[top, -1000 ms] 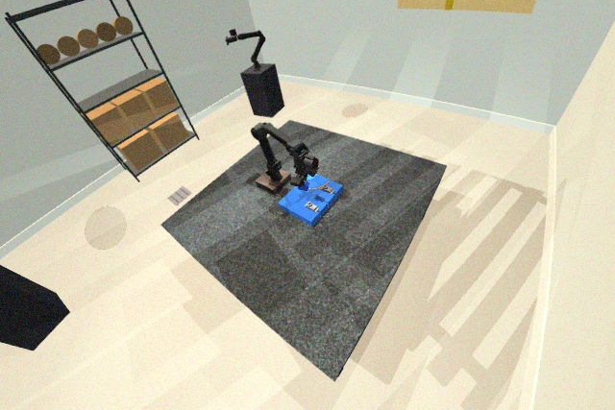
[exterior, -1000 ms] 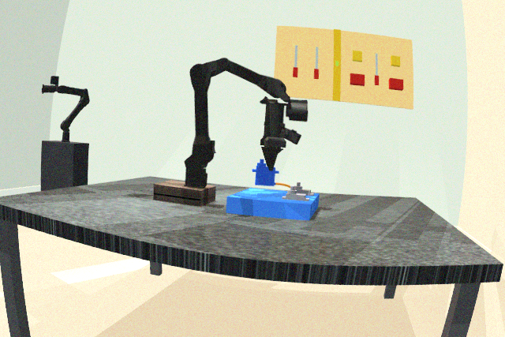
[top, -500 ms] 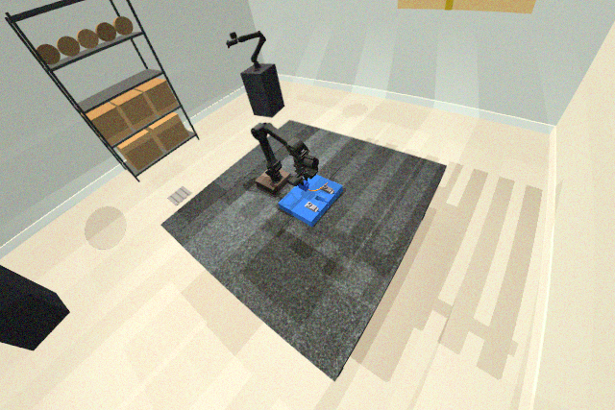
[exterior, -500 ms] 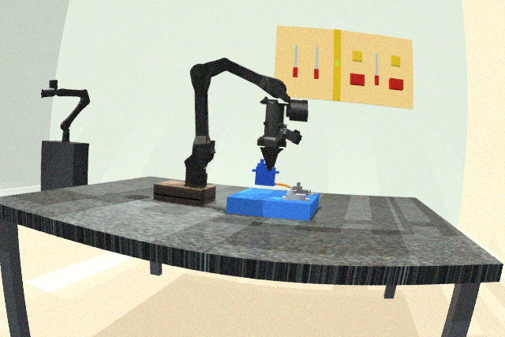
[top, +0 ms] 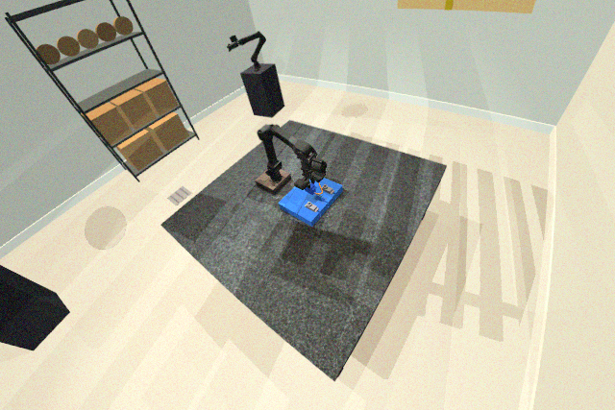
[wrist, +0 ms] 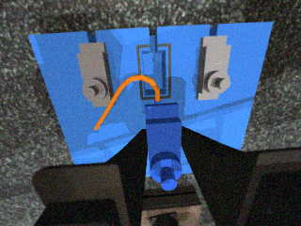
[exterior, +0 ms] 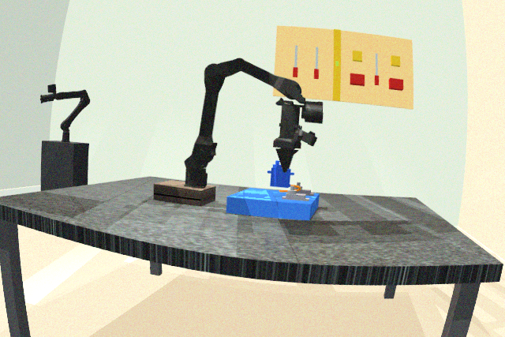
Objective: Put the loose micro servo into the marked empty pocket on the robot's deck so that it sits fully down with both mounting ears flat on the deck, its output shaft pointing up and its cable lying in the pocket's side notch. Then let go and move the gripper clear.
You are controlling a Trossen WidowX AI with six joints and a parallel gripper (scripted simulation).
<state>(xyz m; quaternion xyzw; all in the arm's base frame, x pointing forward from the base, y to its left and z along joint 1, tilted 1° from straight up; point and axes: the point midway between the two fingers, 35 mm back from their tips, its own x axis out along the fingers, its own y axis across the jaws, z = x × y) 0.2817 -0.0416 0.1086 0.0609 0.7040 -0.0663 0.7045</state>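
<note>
The deck is 60 mm behind my gripper tip, 10 mm to the left of it and 100 mm below it.
</note>
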